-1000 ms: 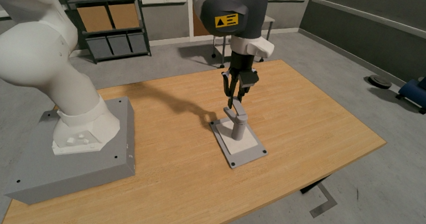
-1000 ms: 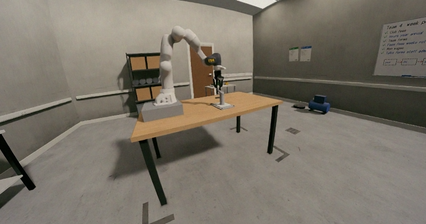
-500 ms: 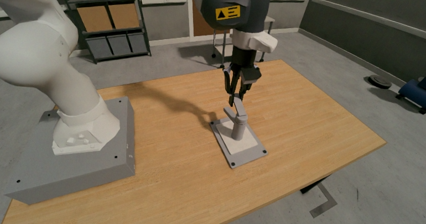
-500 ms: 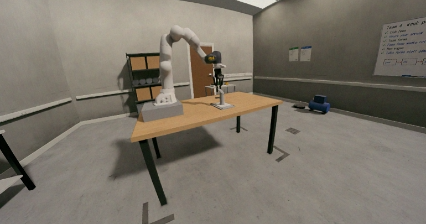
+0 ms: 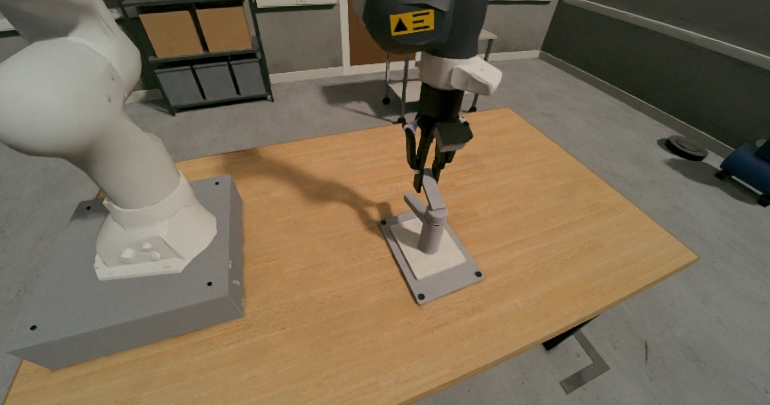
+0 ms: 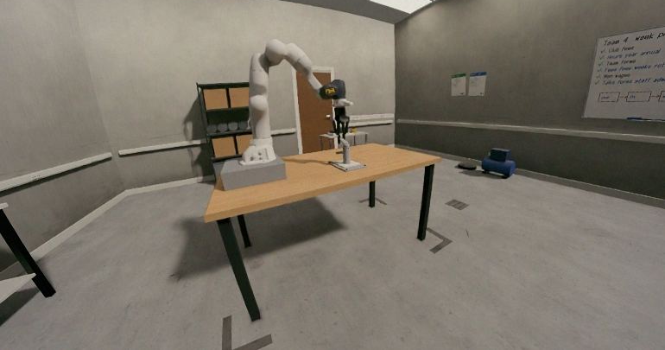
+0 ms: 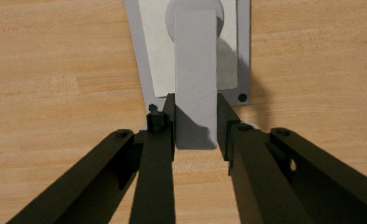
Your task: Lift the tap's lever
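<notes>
My hand is 60 mm above the tap, 50 mm to the left of it and 10 mm past it. Also, from my hand: lever 30 mm to the right, 10 mm below.
</notes>
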